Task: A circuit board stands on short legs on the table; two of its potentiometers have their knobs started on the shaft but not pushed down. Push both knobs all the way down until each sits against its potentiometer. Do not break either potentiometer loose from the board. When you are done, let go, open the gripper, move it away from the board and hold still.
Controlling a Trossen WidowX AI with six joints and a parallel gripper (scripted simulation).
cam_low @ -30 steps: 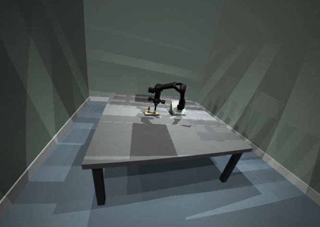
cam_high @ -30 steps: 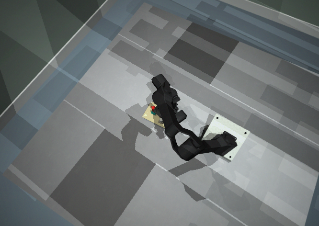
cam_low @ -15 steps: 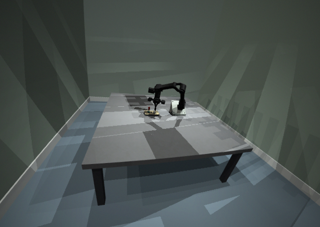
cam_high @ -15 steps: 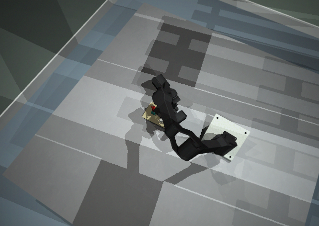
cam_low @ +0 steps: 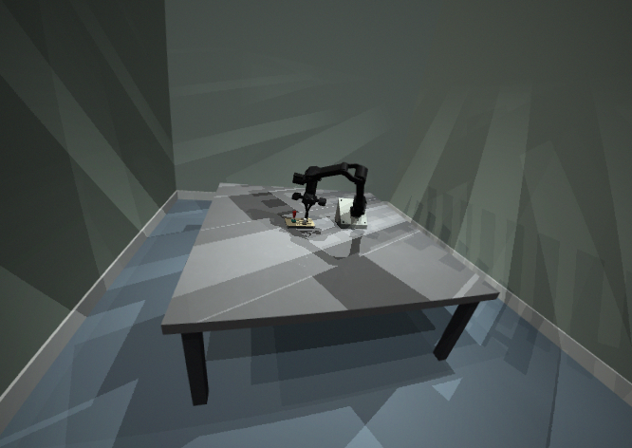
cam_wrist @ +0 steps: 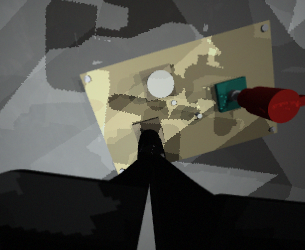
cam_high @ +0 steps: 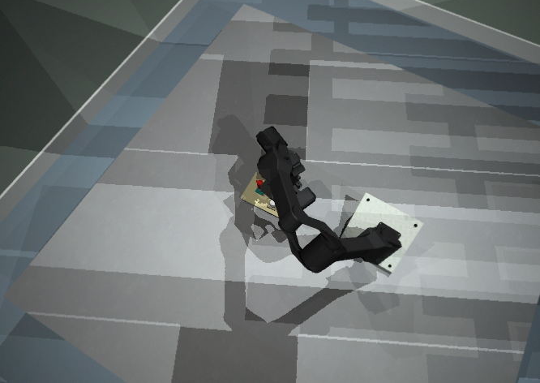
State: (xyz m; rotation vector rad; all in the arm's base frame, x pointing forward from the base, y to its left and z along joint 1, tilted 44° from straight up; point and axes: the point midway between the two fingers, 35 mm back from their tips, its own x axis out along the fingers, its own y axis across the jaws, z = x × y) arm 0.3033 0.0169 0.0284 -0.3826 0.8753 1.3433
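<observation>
Now: gripper tip 10 mm above the black knob. Round my gripper tip: red knob (80 mm ahead, 20 mm to the left).
</observation>
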